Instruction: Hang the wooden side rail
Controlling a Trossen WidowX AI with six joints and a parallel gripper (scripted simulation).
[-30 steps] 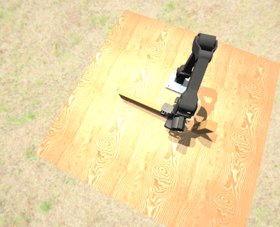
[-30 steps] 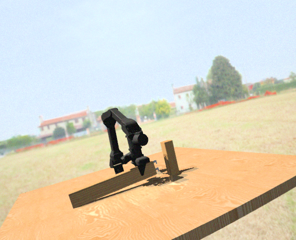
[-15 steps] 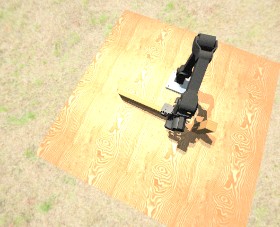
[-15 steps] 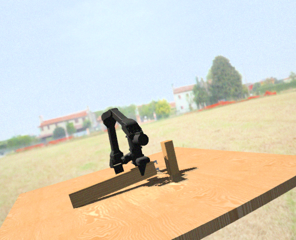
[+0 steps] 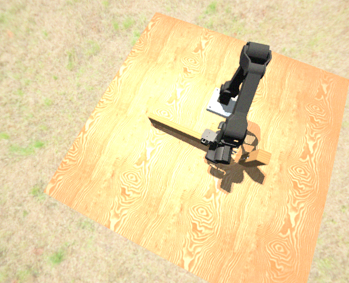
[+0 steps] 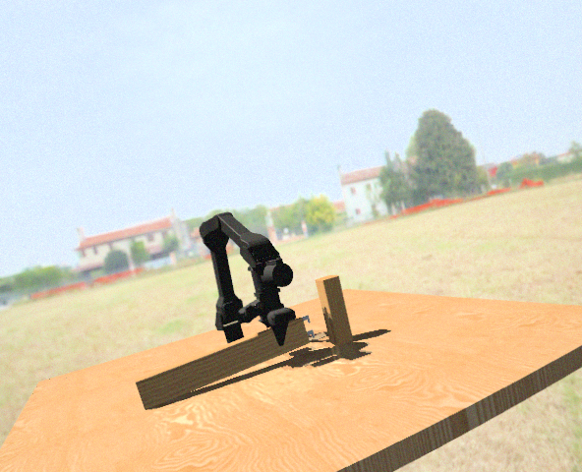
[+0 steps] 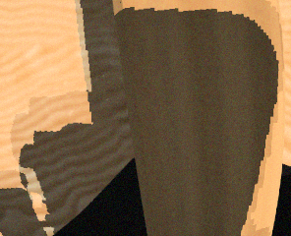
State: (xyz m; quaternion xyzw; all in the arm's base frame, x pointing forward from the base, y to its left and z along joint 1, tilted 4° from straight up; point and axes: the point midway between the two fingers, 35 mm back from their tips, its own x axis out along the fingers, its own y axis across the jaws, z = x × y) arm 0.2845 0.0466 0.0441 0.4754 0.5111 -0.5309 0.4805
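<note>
Right now the headboard post is 170 mm to the left of my gripper tip and 40 mm above it.
</note>
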